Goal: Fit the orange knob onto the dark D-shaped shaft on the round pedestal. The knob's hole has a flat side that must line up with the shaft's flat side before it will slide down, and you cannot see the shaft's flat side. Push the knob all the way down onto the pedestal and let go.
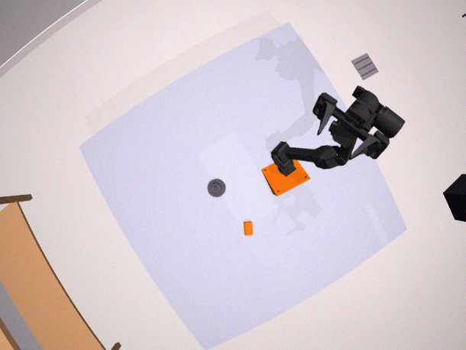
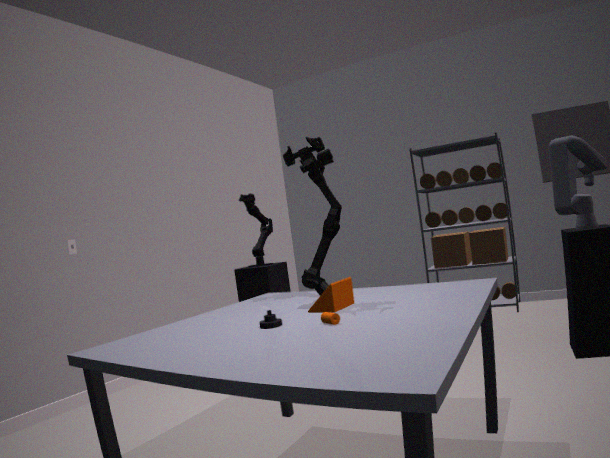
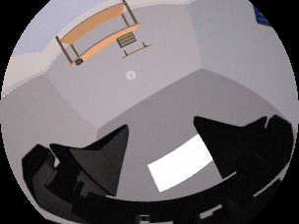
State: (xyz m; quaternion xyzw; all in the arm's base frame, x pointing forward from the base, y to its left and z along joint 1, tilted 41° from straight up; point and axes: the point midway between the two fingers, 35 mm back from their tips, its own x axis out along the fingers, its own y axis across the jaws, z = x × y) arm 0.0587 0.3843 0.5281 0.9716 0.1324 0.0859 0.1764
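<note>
The orange knob lies 280 mm ahead of my gripper tip, 180 mm to the left of it and 690 mm below it. Also, from my gripper tip: dark round pedestal (300 mm ahead, 60 mm to the right, 680 mm below).
</note>
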